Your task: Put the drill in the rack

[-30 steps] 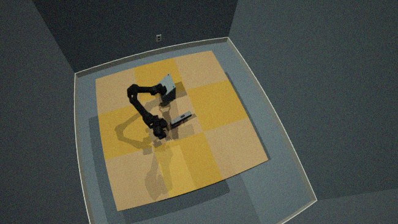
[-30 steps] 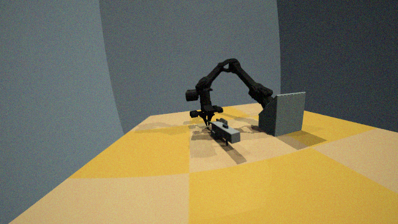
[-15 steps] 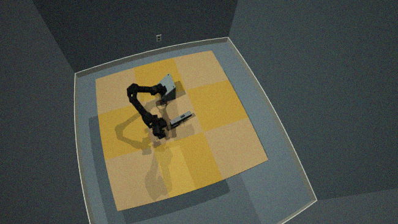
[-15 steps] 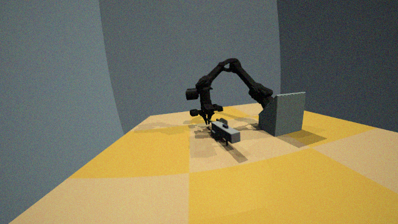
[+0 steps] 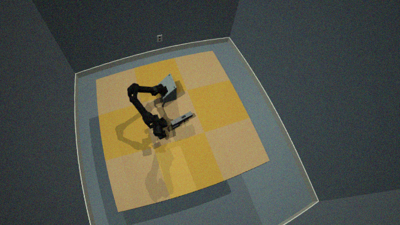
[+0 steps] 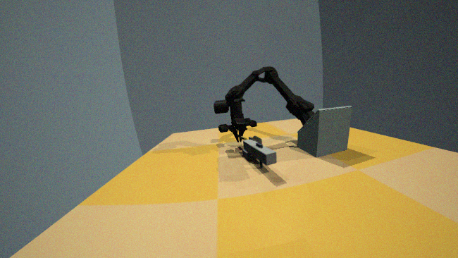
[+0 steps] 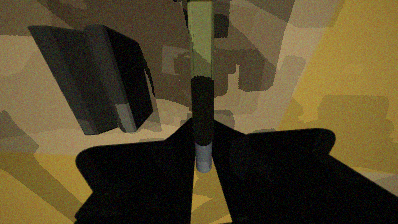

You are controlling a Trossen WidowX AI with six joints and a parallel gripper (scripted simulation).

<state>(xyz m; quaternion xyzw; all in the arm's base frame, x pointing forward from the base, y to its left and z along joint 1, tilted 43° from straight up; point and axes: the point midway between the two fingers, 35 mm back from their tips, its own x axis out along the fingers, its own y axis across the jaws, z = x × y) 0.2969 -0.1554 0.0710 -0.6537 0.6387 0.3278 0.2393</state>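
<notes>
My gripper tip is 4 cm to the right of the drill and 4 cm below it. Also, from my gripper tip: grey block: 20 cm to the left, 3 cm above, 2 cm behind; then low box: 8 cm behind, 3 cm to the left; then dark key: 23 cm to the left, 3 cm above, 2 cm behind.
</notes>
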